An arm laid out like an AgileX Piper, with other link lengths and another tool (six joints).
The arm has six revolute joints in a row. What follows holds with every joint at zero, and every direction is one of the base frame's. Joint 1 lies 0.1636 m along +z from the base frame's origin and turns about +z. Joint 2 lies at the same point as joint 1 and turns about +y. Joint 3 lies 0.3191 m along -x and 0.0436 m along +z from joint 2 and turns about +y. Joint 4 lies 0.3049 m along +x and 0.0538 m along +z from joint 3 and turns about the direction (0.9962, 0, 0.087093). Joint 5 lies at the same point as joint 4 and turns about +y. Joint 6 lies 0.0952 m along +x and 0.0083 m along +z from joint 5 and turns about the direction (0.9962, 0, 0.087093). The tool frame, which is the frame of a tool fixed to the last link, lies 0.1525 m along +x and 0.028 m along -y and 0.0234 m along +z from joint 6; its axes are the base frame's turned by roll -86.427, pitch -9.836 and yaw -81.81 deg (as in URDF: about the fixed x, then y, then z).
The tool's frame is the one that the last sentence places.
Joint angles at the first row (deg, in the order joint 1, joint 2, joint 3, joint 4, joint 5, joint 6):
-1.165 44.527 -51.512 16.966 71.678 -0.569
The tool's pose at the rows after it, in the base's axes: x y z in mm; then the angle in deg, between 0 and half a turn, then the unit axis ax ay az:
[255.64, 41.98, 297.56, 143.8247, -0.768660, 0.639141, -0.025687]
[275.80, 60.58, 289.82, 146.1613, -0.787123, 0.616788, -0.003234]
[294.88, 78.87, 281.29, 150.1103, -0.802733, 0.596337, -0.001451]
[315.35, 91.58, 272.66, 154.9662, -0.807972, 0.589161, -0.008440]
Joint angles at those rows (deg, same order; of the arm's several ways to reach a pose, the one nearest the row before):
-0.027 50.949 -54.804 17.106 71.811 -0.430
5.077 56.949 -57.448 15.728 70.751 0.624
12.083 62.731 -60.450 10.880 69.495 4.671
17.644 69.110 -64.415 5.158 69.590 9.754

